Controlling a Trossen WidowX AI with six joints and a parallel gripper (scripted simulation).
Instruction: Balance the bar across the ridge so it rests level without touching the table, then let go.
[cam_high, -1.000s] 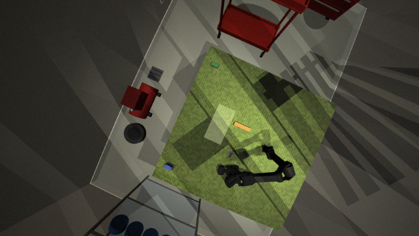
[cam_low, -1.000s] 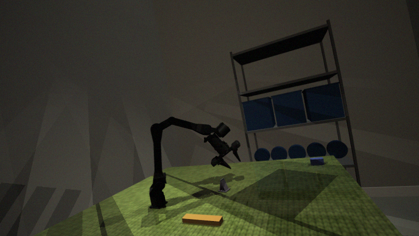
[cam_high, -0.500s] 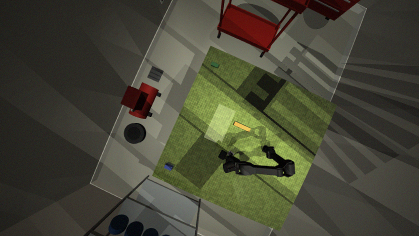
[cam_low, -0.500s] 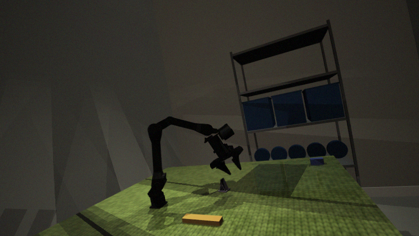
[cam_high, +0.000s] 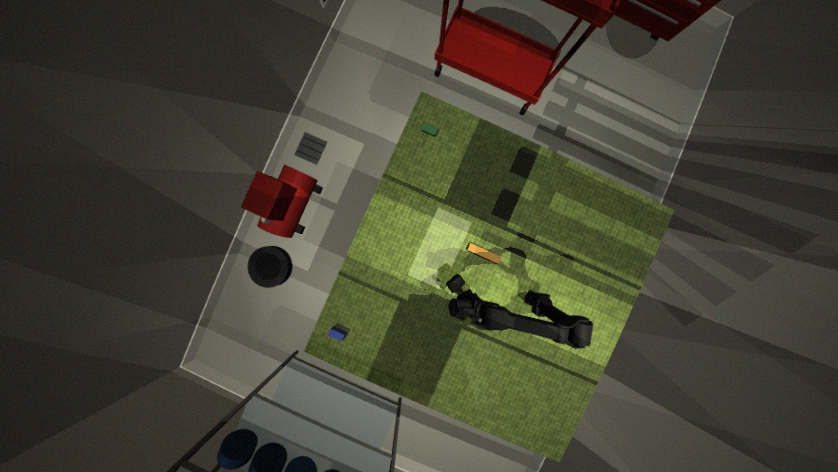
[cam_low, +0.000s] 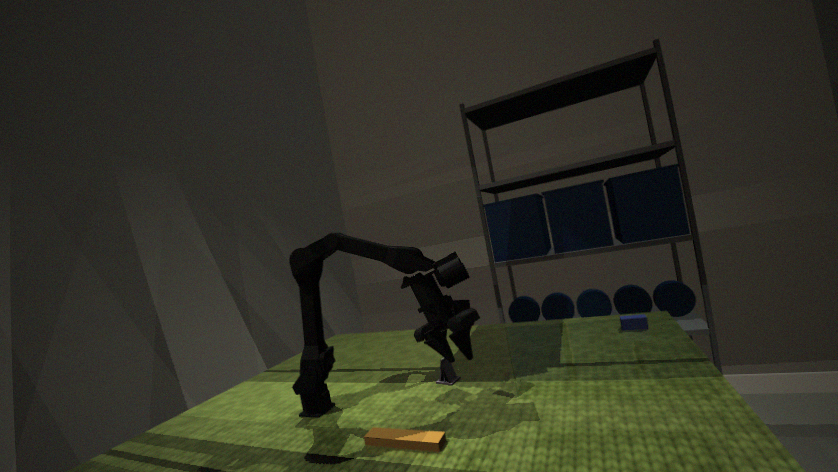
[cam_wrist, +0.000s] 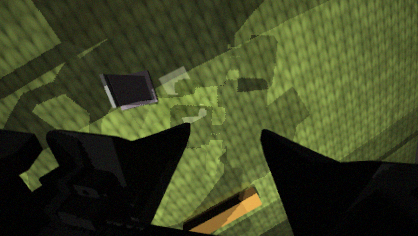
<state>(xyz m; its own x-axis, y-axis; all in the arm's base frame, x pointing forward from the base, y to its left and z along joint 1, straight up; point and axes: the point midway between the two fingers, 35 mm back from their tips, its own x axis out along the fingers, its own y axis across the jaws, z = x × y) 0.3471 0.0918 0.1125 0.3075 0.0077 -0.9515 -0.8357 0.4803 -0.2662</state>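
Now: the bar 70 mm behind my gripper tip, 190 mm to the right of it and 70 mm below it. The rest, counted from my gripper tip: green block 380 mm ahead, 590 mm to the right, 70 mm below; small blue block 380 mm ahead, 410 mm to the left, 60 mm below.
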